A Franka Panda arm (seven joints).
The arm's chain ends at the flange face. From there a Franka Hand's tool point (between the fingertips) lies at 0.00 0.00 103.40 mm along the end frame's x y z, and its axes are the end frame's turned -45 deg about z.
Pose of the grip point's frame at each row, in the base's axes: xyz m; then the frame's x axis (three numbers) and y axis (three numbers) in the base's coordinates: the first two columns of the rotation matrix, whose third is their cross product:
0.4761 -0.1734 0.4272 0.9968 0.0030 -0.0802 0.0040 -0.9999 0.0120
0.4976 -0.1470 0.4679 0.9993 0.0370 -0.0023 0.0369 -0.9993 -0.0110
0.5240 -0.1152 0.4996 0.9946 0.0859 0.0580 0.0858 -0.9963 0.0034
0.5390 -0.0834 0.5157 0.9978 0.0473 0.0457 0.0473 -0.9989 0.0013
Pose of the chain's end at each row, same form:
0.4844 -0.1721 0.5303 0.7077 -0.7049 -0.0482 -0.7020 -0.7092 0.0652
0.4979 -0.1481 0.5713 0.7327 -0.6804 -0.0094 -0.6805 -0.7328 -0.0062
0.5180 -0.1154 0.6028 0.7640 -0.6438 0.0434 -0.6426 -0.7652 -0.0386
0.5343 -0.0835 0.6190 0.7390 -0.6729 0.0332 -0.6721 -0.7398 -0.0314

